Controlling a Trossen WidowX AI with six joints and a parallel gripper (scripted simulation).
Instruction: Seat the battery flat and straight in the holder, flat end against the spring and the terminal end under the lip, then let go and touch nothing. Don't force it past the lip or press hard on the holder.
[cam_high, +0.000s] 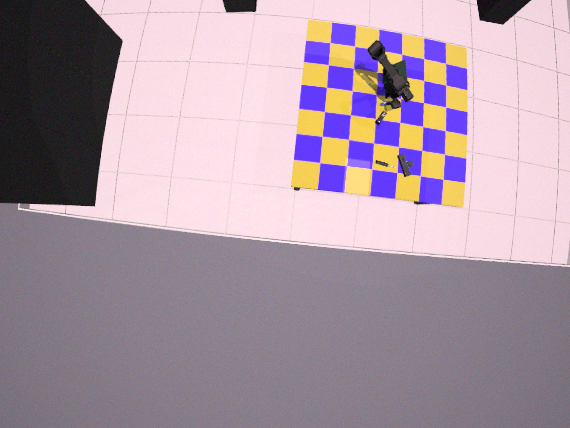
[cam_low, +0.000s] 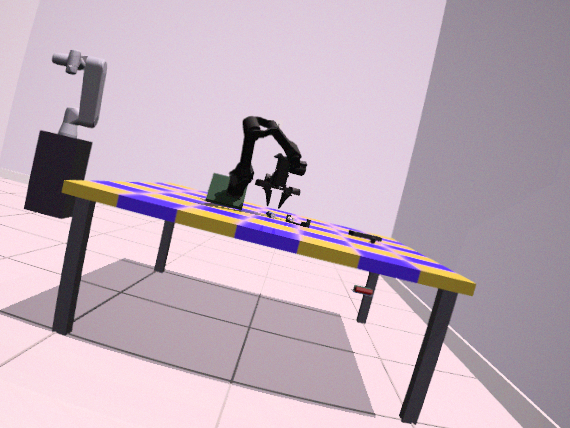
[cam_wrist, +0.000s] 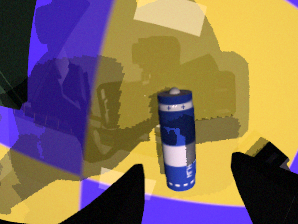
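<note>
The battery lies 3 cm below my gripper tip.
</note>
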